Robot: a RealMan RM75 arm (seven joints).
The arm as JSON. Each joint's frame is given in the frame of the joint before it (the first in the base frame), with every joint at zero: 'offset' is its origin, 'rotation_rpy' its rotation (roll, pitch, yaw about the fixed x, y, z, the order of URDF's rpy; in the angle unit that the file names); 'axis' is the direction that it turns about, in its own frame. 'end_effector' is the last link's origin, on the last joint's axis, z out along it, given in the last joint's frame.
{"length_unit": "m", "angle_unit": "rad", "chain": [
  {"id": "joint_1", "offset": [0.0, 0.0, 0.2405], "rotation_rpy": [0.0, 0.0, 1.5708], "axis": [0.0, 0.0, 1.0]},
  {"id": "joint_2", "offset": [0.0, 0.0, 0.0], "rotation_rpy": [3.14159, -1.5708, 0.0], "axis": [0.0, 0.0, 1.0]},
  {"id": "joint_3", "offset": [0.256, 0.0, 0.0], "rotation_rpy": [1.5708, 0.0, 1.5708], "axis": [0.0, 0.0, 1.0]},
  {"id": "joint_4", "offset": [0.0, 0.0, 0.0], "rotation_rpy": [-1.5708, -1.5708, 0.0], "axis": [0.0, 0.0, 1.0]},
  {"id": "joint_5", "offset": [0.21, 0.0, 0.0], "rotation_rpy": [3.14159, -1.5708, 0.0], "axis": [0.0, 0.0, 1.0]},
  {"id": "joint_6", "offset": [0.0, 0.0, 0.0], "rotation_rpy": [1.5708, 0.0, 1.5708], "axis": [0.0, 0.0, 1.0]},
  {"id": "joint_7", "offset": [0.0, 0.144, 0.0], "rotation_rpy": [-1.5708, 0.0, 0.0], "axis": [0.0, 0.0, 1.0]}
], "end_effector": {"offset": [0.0, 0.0, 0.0], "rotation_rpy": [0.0, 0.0, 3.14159]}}
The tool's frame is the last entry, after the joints.
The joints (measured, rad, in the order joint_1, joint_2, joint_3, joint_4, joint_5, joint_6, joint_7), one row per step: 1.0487, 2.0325, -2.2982, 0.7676, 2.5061, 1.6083, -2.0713; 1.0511, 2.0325, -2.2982, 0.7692, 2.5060, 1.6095, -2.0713; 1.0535, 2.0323, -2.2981, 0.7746, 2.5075, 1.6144, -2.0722; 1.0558, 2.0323, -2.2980, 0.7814, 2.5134, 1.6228, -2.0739; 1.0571, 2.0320, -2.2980, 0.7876, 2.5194, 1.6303, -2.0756; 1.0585, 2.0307, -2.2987, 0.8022, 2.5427, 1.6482, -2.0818; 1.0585, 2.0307, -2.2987, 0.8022, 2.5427, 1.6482, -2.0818; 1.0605, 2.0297, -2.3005, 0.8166, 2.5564, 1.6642, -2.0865; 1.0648, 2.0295, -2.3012, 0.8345, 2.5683, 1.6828, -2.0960; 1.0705, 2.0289, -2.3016, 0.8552, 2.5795, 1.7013, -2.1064; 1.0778, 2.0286, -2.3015, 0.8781, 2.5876, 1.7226, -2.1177; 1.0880, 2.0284, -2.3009, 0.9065, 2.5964, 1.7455, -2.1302; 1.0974, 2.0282, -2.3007, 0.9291, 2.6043, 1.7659, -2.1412; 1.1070, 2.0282, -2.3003, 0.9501, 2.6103, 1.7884, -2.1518; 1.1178, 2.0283, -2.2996, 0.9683, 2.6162, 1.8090, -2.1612; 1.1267, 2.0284, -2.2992, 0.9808, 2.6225, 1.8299, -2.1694; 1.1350, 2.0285, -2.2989, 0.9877, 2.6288, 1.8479, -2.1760; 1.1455, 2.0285, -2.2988, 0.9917, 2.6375, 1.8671, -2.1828; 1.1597, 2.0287, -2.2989, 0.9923, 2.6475, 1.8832, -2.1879; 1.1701, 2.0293, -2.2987, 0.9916, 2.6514, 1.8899, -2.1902
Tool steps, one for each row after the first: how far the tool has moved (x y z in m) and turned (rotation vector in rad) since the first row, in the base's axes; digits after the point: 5 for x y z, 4 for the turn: -0.00065, 0.00050, 0.00025, 0.0000, 0.0000, 0.0014; -0.00128, 0.00071, 0.00118, 0.0014, 0.0015, 0.0017; -0.00244, 0.00105, 0.00229, 0.0053, 0.0073, 0.0026; -0.00323, 0.00128, 0.00346, 0.0098, 0.0125, 0.0029; -0.00515, 0.00260, 0.00671, 0.0286, 0.0279, 0.0060; -0.00515, 0.00260, 0.00671, 0.0286, 0.0279, 0.0060; -0.00641, 0.00301, 0.00979, 0.0393, 0.0366, 0.0079; -0.00824, 0.00325, 0.01295, 0.0487, 0.0451, 0.0145; -0.01007, 0.00366, 0.01671, 0.0595, 0.0513, 0.0218; -0.01235, 0.00371, 0.02056, 0.0674, 0.0575, 0.0302; -0.01515, 0.00408, 0.02519, 0.0780, 0.0622, 0.0396; -0.01818, 0.00468, 0.02894, 0.0864, 0.0678, 0.0505; -0.02173, 0.00500, 0.03226, 0.0916, 0.0757, 0.0622; -0.02585, 0.00589, 0.03509, 0.0964, 0.0843, 0.0755; -0.03018, 0.00667, 0.03710, 0.0988, 0.0967, 0.0897; -0.03467, 0.00785, 0.03829, 0.0998, 0.1103, 0.1049; -0.04055, 0.00997, 0.03922, 0.1009, 0.1275, 0.1255; -0.04780, 0.01348, 0.03966, 0.1022, 0.1450, 0.1502; -0.05246, 0.01593, 0.03948, 0.1013, 0.1534, 0.1655
